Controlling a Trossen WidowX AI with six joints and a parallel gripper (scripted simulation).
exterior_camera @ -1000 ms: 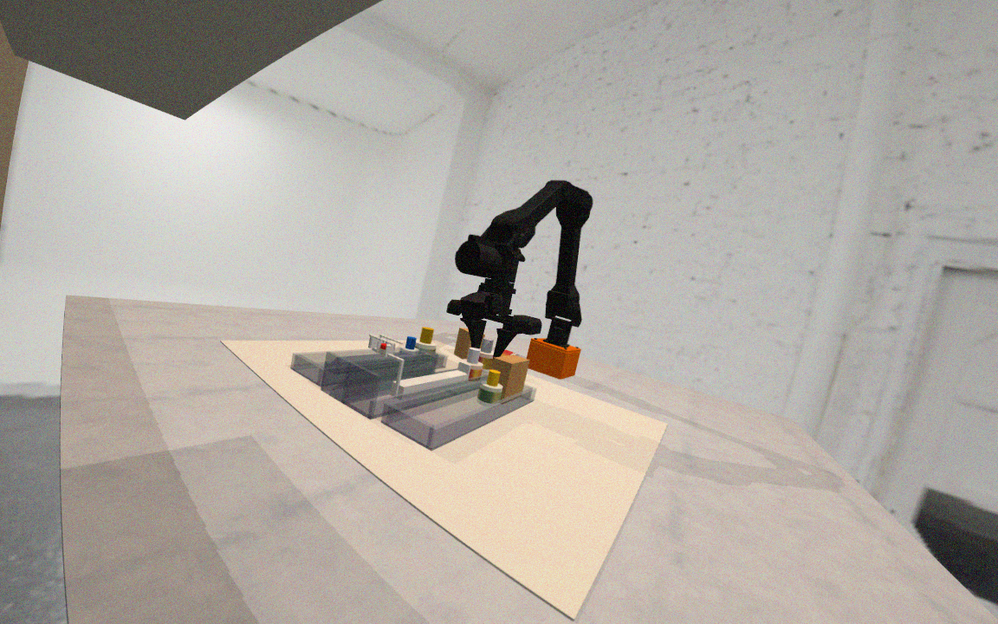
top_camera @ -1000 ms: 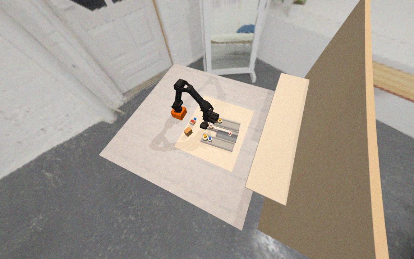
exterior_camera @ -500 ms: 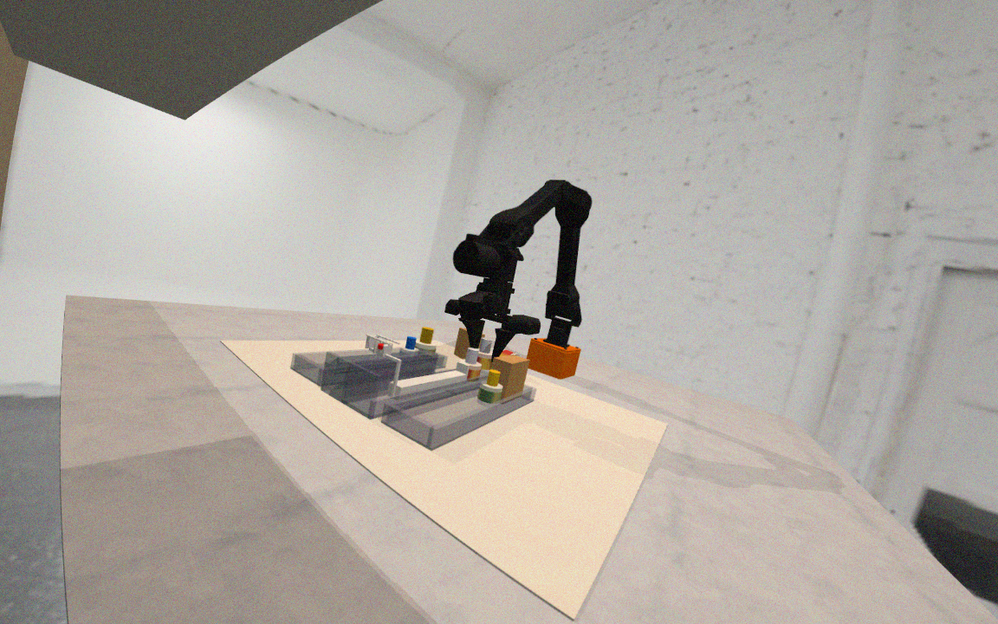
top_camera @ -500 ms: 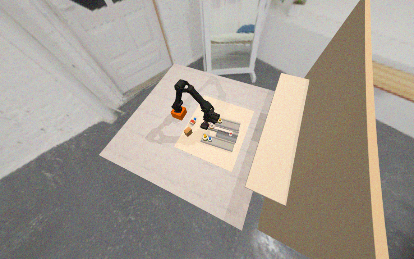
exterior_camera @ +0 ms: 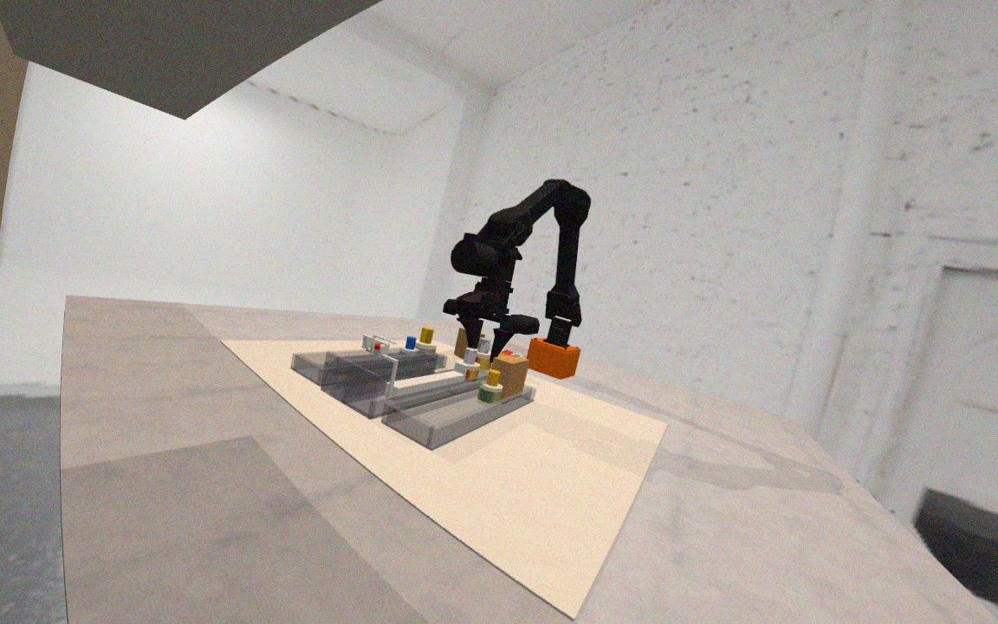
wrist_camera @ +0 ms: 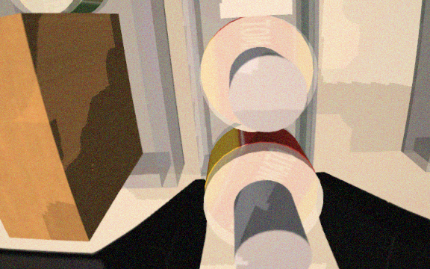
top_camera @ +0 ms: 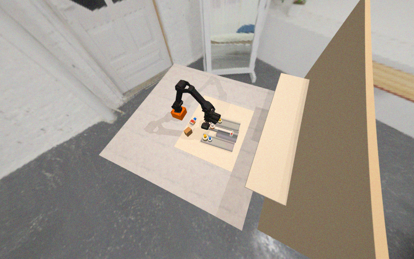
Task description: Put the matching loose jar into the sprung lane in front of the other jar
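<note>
Right now the brown box is 70 mm to the left of my gripper tip, 40 mm ahead of it and 10 mm below it. From my gripper tip the other things lie so: sprung lane (160 mm ahead, 50 mm to the right, 30 mm below).
</note>
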